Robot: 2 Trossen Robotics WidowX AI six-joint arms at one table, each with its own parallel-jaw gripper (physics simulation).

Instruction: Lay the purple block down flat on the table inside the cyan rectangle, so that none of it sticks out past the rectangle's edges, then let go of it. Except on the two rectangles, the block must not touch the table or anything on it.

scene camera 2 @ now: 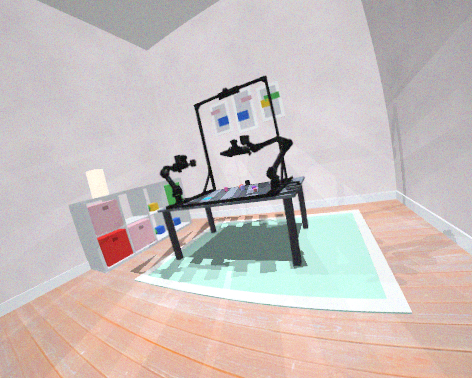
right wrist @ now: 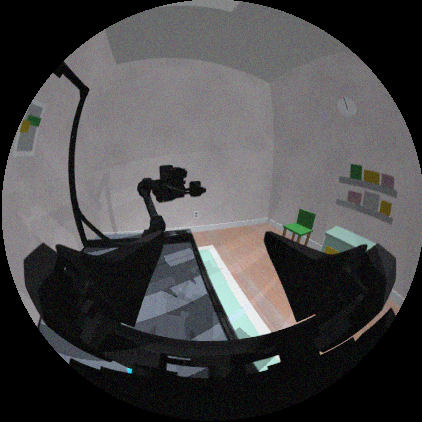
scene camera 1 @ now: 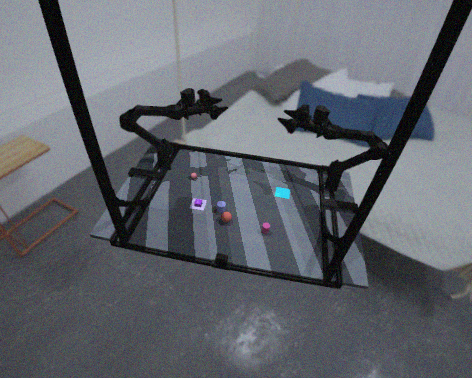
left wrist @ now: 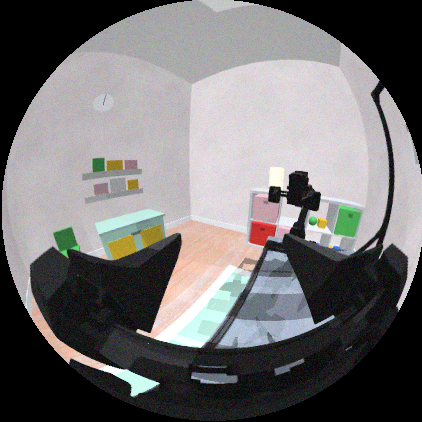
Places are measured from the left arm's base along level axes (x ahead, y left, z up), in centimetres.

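Pixels of known places: left gripper, between the fingertips: (scene camera 2: 220, 154) (right wrist: 195, 190) (scene camera 1: 225, 103) (left wrist: 233, 238); right gripper, between the fingertips: (scene camera 2: 191, 162) (right wrist: 214, 236) (scene camera 1: 280, 114) (left wrist: 286, 197); left arm's base, origin of its link: (scene camera 2: 276, 187) (scene camera 1: 164, 164); right arm's base, origin of its link: (scene camera 2: 179, 202) (scene camera 1: 331, 186).
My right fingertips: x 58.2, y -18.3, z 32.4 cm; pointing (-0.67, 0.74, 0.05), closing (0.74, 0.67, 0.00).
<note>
Ahead of a thing's pixels: the offset from my right fingertips to its top centre. "pt": to the spot under its first point.
The small purple block @(dx -47.7, dy -15.2, dz -32.4 cm) (scene camera 1: 198, 202) sits on a pale lilac rectangle @(pt dx -50.5, dy -16.6, dz -34.2 cm) (scene camera 1: 193, 207) at the left middle of the table in scene camera 1. The cyan rectangle @(pt dx -4.0, dy -21.1, dz -34.2 cm) (scene camera 1: 282, 193) (scene camera 2: 207, 199) lies flat at the right part of the table in scene camera 1, with nothing on it; a bit of it shows in the right wrist view (right wrist: 129, 370). My left gripper (scene camera 1: 225, 111) (left wrist: 233, 238) is open and empty, high above the table's back edge. My right gripper (scene camera 1: 282, 125) (right wrist: 214, 236) is open and empty, also high above the back edge.
Close to the block stand a blue-violet cylinder @(dx -38.1, dy -22.1, dz -30.2 cm) (scene camera 1: 221, 206) and an orange-red ball @(dx -38.0, dy -29.2, dz -29.4 cm) (scene camera 1: 226, 217). A pink ball @(dx -44.8, dy +4.5, dz -31.0 cm) (scene camera 1: 194, 176) lies behind the block. A magenta cylinder @(dx -23.2, dy -40.8, dz -30.2 cm) (scene camera 1: 266, 228) stands in front of the cyan rectangle. A black frame (scene camera 1: 82, 125) rises around the table.
</note>
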